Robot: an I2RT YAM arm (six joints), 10 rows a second.
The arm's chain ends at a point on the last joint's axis. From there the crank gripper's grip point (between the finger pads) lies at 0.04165 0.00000 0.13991 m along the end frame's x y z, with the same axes.
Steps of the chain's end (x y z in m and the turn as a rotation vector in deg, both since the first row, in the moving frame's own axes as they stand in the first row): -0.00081 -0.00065 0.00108 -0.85 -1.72 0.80; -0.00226 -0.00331 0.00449 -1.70 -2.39 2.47; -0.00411 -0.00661 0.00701 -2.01 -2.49 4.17; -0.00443 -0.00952 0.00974 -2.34 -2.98 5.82; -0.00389 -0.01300 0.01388 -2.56 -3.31 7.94; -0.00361 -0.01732 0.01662 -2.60 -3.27 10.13; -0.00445 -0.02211 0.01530 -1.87 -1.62 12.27; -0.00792 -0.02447 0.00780 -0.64 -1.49 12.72
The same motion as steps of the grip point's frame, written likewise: -0.00505 0.00199 0.00225 -0.85 -1.72 0.80; -0.00826 0.00253 0.00602 -1.70 -2.39 2.47; -0.01051 0.00113 0.00855 -2.01 -2.49 4.17; -0.01225 0.00008 0.01151 -2.34 -2.98 5.82; -0.01284 -0.00153 0.01578 -2.56 -3.31 7.94; -0.01282 -0.00434 0.01845 -2.60 -3.27 10.13; -0.00983 -0.00913 0.01619 -1.87 -1.62 12.27; -0.01274 -0.01415 0.00877 -0.64 -1.49 12.72
